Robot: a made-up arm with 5 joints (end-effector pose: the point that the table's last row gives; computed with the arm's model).
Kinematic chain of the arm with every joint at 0, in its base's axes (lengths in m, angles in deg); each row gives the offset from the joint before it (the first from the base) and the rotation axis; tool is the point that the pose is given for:
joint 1: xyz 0 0 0.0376 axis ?
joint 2: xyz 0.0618 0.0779 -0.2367 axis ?
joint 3: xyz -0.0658 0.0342 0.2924 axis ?
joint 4: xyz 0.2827 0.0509 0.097 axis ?
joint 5: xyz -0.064 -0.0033 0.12 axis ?
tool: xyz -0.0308 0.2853 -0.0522
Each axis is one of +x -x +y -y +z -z.
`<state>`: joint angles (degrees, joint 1 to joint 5).
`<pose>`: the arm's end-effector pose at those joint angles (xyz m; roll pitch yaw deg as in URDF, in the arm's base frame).
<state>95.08 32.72 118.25 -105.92 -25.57</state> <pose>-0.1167 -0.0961 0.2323 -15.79 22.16 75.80</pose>
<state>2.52 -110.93 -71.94 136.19 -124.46</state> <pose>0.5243 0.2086 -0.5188 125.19 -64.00 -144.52</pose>
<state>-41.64 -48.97 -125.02 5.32 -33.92</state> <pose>0.5315 -0.0482 0.0598 36.23 39.34 -39.55</pose>
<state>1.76 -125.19 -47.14 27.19 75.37</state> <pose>0.5797 -0.0778 -0.7960 -44.20 32.90 -159.48</pose>
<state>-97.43 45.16 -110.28 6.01 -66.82</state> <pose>-0.1516 0.1391 -0.1134 -52.41 6.79 39.07</pose>
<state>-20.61 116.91 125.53 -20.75 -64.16</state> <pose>-0.2147 -0.0822 -0.2121 36.31 -77.19 138.54</pose>
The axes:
joint 1: +x
joint 2: -y
joint 3: -x
joint 4: -z
joint 5: +x

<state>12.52 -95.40 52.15 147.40 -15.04</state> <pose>0.4595 0.2658 -0.6331 -95.68 -45.07 -44.60</pose>
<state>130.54 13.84 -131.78 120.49 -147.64</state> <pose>-0.0096 -0.0402 -0.1930 -35.63 -67.04 150.31</pose>
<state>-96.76 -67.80 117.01 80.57 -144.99</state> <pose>0.1857 -0.1363 -0.0993 22.75 27.78 8.21</pose>
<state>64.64 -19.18 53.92 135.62 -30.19</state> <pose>0.5857 0.1018 0.1141 -44.39 2.46 -119.33</pose>
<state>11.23 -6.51 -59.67 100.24 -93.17</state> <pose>0.2692 0.2159 0.2203 -133.64 64.79 -129.85</pose>
